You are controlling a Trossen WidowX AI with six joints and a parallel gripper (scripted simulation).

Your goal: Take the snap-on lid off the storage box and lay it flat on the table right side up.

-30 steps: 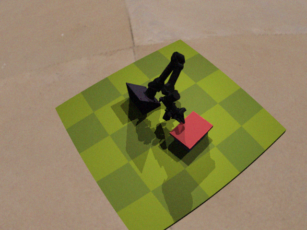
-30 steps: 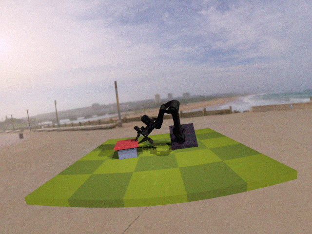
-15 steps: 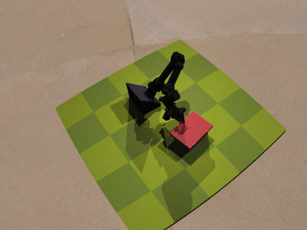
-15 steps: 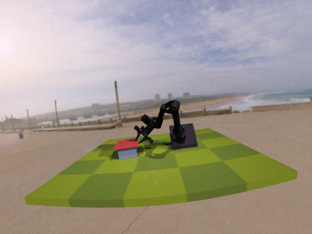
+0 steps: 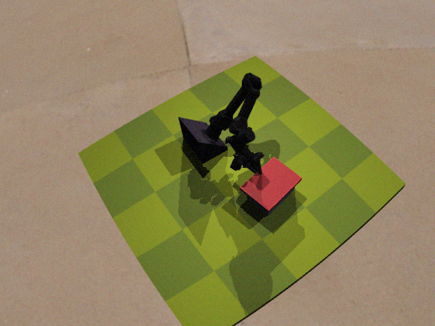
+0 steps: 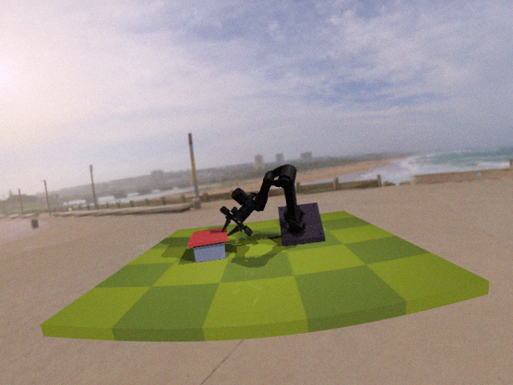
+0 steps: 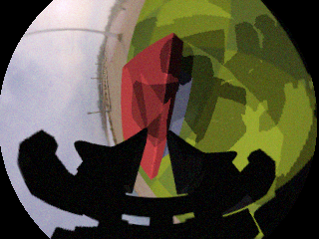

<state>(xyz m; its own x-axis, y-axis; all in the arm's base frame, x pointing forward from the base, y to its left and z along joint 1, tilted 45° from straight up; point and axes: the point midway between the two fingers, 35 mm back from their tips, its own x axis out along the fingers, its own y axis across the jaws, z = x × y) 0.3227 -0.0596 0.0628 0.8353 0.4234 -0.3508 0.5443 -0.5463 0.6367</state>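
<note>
My gripper tip is now 7 cm short of the red lid. From my gripper tip the other things lie so: grey-blue storage box: 8 cm ahead, 4 cm below.
</note>
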